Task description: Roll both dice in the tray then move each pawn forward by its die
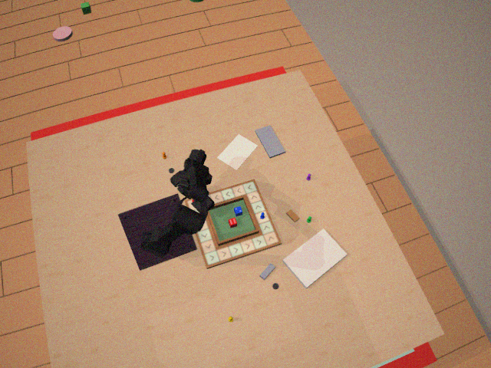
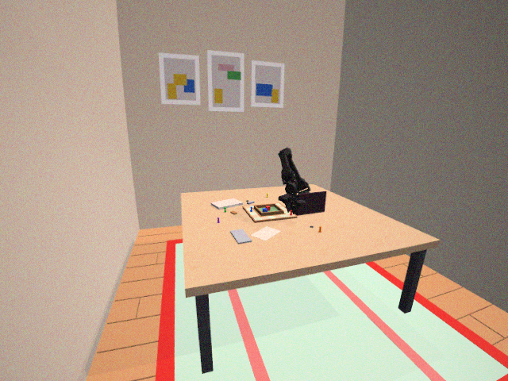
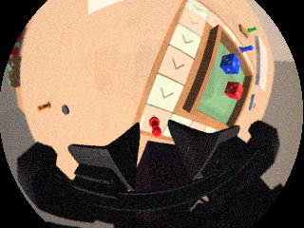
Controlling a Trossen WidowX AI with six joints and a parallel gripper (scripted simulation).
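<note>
The blue pawn is 220 mm ahead of my gripper tip and 140 mm to the right of it. Also, from my gripper tip: red pawn (right at my gripper tip); then orange pawn (50 mm behind, 250 mm to the left, 10 mm below); then green tray (110 mm ahead, 120 mm to the right, 20 mm below).
</note>
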